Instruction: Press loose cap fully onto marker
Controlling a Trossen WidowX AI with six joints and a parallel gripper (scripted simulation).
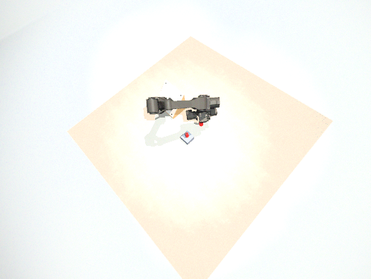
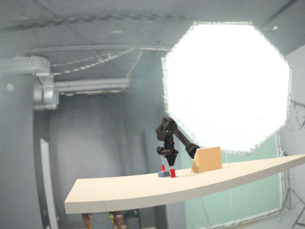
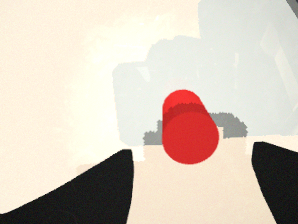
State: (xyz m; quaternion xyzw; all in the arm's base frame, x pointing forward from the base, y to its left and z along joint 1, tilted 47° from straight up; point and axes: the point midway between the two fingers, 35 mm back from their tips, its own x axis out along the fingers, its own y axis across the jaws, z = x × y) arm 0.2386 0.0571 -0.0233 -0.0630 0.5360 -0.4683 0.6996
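Right now my gripper tip is 5 cm above the red cap. Round my gripper tip: holder block: 1 cm ahead, 14 cm to the right, 6 cm below.
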